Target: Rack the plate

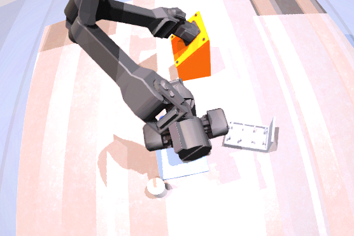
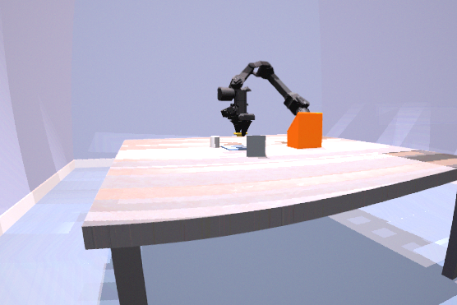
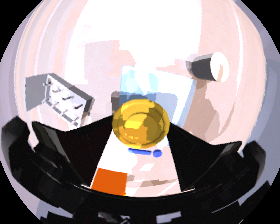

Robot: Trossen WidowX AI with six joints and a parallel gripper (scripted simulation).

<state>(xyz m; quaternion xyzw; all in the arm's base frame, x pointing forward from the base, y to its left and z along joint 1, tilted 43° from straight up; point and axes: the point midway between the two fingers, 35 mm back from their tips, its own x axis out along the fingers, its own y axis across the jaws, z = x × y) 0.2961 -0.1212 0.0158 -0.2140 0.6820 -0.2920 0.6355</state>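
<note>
Now: the dish rack 1 cm ahead of my gripper tip, 16 cm to the left of it and 3 cm below it. From my gripper tip the other things lie so: light blue mat 1 cm behind, 3 cm to the right, 5 cm below; blue spoon 12 cm behind, 2 cm to the right, 5 cm below; yellow plate 1 cm above.
</note>
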